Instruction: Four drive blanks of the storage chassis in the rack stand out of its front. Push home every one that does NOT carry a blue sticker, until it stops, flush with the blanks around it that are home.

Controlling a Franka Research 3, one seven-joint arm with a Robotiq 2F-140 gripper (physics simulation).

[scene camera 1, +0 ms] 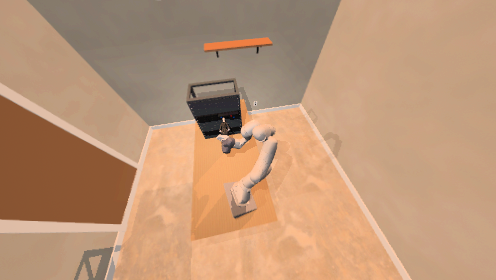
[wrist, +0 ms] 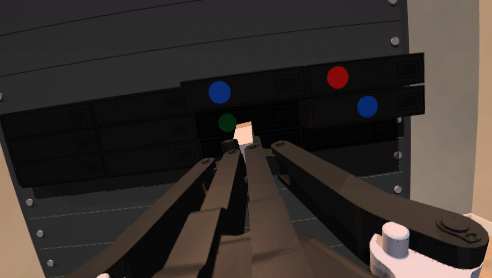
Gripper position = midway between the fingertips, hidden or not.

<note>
I see my gripper (wrist: 246,135) and a rack (scene camera 1: 208,111).
The rack shows as well in the wrist view (wrist: 111,111).
</note>
